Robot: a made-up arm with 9 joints. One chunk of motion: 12 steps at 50 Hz.
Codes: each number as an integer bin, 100 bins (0 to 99) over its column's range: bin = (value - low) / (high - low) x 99, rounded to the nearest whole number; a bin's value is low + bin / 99 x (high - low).
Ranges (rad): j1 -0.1..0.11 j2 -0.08..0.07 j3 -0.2..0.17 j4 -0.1..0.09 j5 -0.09..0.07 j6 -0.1..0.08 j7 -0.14..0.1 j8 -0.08..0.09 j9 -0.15..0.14
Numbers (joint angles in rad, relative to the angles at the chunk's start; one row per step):
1: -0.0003 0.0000 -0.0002 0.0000 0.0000 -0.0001 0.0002 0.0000 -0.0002
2: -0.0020 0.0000 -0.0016 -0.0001 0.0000 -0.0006 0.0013 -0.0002 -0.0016
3: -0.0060 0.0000 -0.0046 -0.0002 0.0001 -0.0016 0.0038 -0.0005 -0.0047
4: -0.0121 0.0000 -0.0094 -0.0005 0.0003 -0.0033 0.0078 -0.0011 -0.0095
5: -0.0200 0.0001 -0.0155 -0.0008 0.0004 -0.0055 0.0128 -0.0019 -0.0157
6: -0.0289 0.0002 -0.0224 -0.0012 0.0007 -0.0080 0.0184 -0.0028 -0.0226
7: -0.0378 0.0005 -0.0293 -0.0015 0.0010 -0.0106 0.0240 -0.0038 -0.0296
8: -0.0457 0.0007 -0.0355 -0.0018 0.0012 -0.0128 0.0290 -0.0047 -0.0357
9: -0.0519 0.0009 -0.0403 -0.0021 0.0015 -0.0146 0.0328 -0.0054 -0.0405
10: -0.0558 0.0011 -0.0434 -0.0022 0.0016 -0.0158 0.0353 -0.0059 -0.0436
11: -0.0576 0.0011 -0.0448 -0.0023 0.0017 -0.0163 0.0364 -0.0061 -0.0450
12: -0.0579 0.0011 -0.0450 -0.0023 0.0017 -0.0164 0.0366 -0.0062 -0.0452
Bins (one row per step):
1: 47 53 53 52 56 55 58 47 51
2: 46 53 53 52 56 55 58 46 51
3: 44 53 52 52 56 54 59 46 50
4: 41 53 51 52 56 53 61 46 48
5: 38 53 49 52 56 52 63 45 46
6: 34 53 48 51 56 51 65 45 43
7: 29 53 46 51 56 49 68 44 41
8: 26 53 44 51 56 48 70 44 39
9: 23 53 43 51 57 47 71 43 37
10: 21 54 42 51 57 46 72 43 36
11: 20 54 42 51 57 46 73 43 36
12: 20 54 41 51 57 46 73 43 36

